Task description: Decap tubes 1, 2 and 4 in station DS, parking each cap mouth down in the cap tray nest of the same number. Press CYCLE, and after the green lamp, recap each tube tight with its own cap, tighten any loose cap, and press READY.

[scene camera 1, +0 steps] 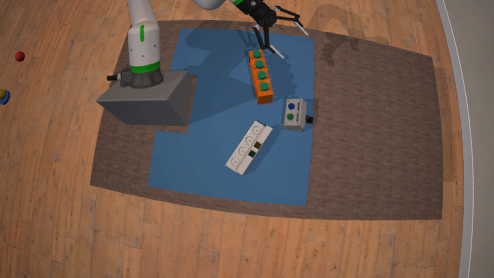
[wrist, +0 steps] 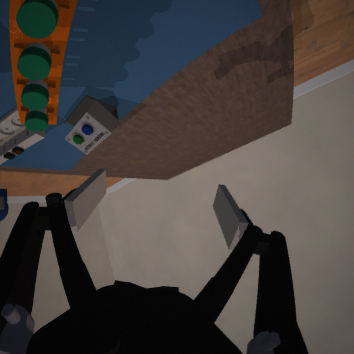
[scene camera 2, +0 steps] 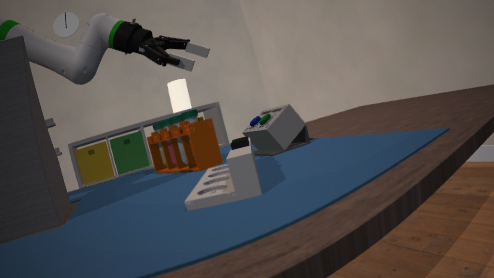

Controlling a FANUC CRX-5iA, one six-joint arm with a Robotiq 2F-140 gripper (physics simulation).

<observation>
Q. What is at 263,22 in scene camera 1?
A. My gripper.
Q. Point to a grey button box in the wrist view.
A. At 93,120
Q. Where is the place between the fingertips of my gripper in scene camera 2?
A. At 201,59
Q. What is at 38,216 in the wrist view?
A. My gripper.
</observation>
